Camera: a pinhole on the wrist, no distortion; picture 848 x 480 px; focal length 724.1 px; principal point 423.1 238.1 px. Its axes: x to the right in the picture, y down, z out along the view. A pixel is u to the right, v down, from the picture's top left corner.
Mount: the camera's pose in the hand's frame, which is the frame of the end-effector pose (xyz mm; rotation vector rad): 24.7 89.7 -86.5 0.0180 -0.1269 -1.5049
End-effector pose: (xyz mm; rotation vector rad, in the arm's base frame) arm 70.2 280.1 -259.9 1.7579 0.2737 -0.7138
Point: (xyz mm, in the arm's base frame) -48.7 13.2 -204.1
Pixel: 510.7 96.8
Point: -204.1 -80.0 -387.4
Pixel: 775.1 143.4
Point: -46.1 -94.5 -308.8
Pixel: 584.6 264.1
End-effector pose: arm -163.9 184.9 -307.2 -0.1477 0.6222 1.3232
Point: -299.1 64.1 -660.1
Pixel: behind the camera
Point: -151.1 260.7 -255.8
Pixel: 795.2 357.1
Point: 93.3 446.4 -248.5
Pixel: outside the picture
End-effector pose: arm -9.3 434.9 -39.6 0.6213 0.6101 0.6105
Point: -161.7 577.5 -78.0
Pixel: behind the camera
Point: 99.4 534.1 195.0
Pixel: 227.2 415.0
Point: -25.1 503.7 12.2
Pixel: 508.2 252.9
